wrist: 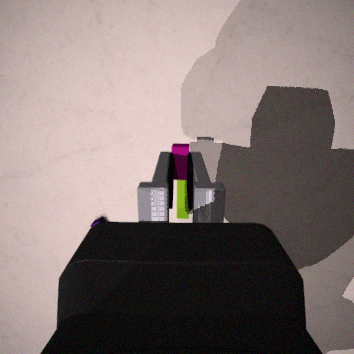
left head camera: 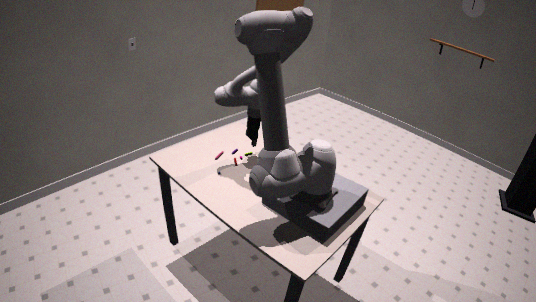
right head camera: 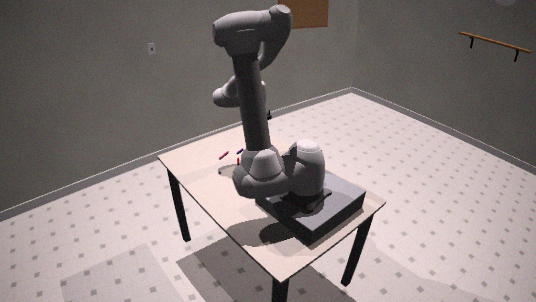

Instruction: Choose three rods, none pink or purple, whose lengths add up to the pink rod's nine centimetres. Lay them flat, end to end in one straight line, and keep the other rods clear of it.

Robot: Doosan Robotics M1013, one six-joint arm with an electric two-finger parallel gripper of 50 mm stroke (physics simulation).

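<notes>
My gripper is shut on a short magenta rod, held above the table. In the wrist view a lime green rod shows on the table below, between the fingers. A purple rod lies left of it, mostly hidden by the gripper body in the wrist view. A pink rod, a red rod, another small magenta rod and a small dark blue piece lie apart on the table. In the right head view the arm hides the fingers.
The arm stands on a grey base block on the pale table. Arm shadows cross the table beside the rods. The arm blocks part of the table behind it in both head views.
</notes>
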